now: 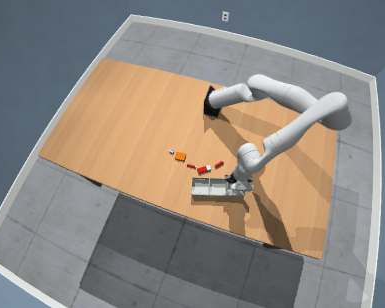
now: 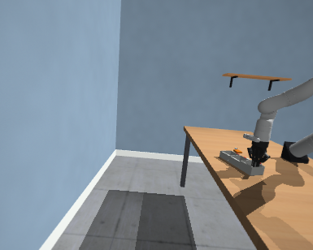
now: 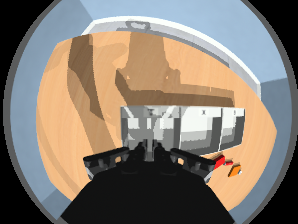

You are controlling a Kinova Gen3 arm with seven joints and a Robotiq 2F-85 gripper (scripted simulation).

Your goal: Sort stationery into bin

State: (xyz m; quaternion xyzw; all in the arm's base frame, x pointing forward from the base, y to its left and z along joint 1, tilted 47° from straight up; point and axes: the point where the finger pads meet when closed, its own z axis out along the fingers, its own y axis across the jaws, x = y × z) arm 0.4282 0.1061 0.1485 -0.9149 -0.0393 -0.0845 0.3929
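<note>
The red-and-white item is 160 mm to the right of my hand, 50 mm behind it and 30 mm below it. From my hand the other things lie so: small pale piece (350 mm to the right, 110 mm behind, 30 mm below); then orange block (300 mm to the right, 90 mm behind, 30 mm below); then grey bin row (80 mm to the right, 40 mm ahead, 10 mm below).
</note>
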